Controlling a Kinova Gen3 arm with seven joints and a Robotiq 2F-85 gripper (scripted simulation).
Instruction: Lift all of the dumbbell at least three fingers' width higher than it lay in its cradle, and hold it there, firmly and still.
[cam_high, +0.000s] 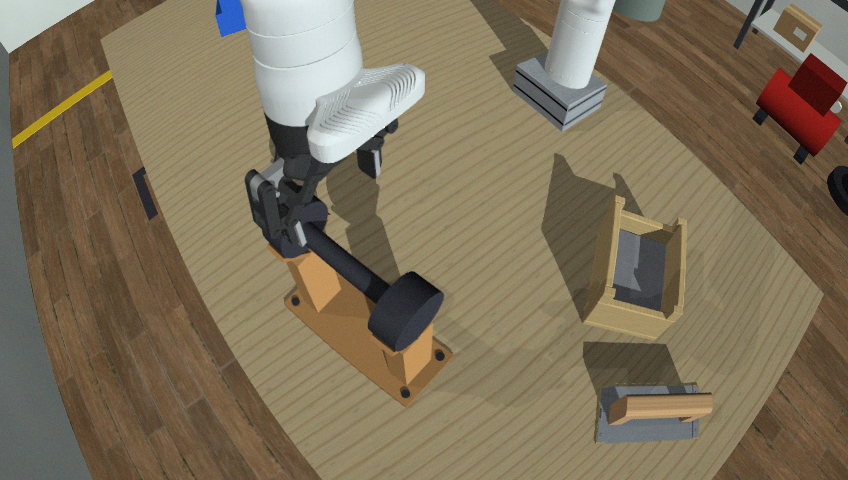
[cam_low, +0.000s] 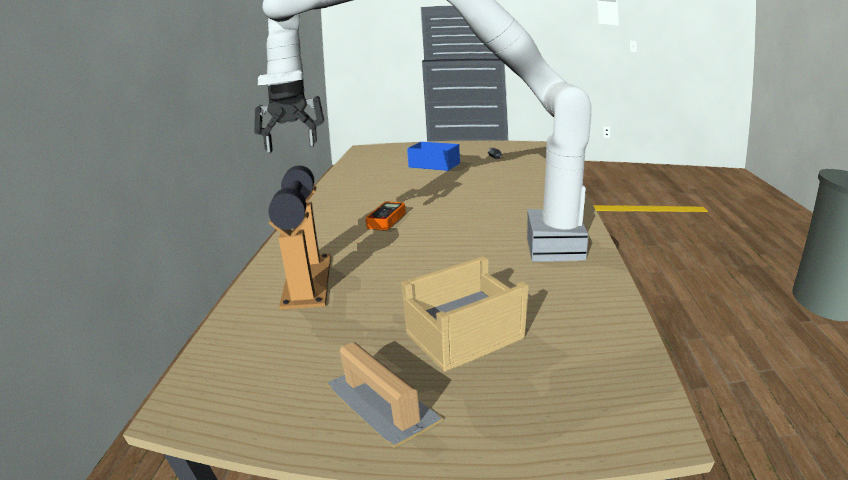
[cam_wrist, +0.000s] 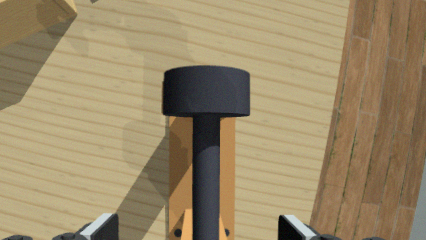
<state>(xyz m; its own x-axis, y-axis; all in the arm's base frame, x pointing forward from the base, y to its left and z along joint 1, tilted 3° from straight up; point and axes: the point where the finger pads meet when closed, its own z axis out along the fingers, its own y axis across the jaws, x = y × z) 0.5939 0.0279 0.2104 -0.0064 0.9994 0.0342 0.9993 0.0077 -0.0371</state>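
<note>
Now: hand 100 mm above the dark grey dumbbell and 10 mm short of it. Round my hand: wooden crate: 300 mm behind, 270 mm to the left, 260 mm below; then blue bin: 810 mm to the right, 370 mm behind, 290 mm below; then orange wooden cradle: 220 mm below, 10 mm ahead.
</note>
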